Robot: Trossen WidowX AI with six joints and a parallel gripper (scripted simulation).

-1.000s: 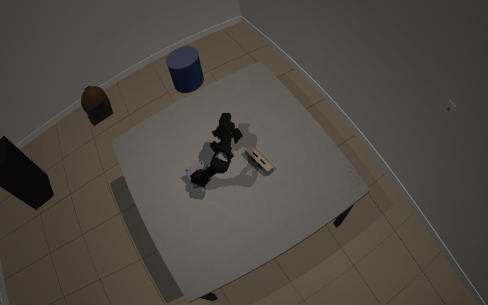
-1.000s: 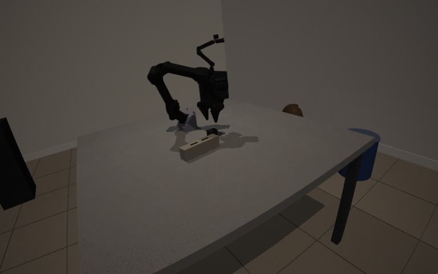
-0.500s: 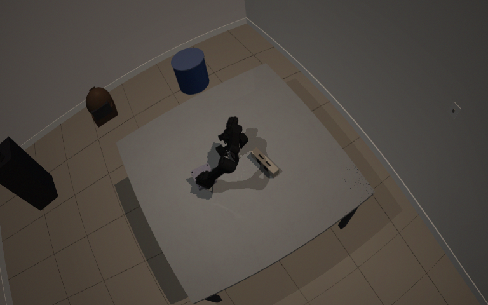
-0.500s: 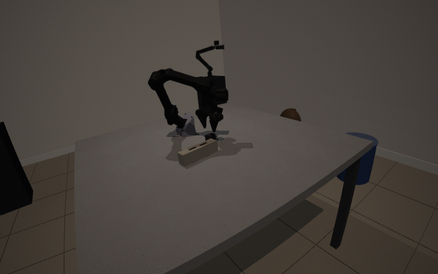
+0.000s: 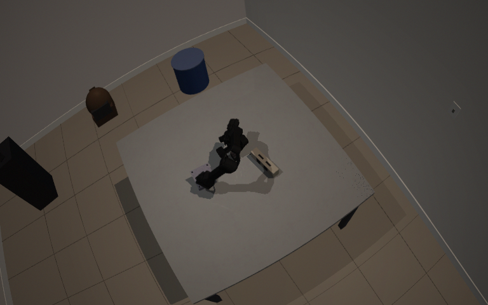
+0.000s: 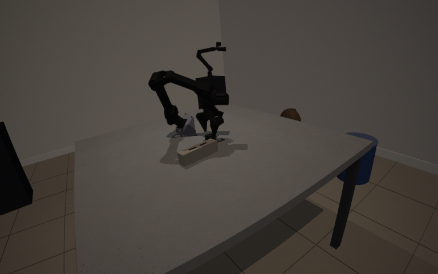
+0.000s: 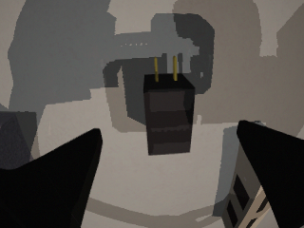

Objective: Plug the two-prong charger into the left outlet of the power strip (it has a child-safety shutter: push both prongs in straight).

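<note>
My gripper tip is 2 cm to the right of the black two-prong charger and 3 cm above it.
</note>
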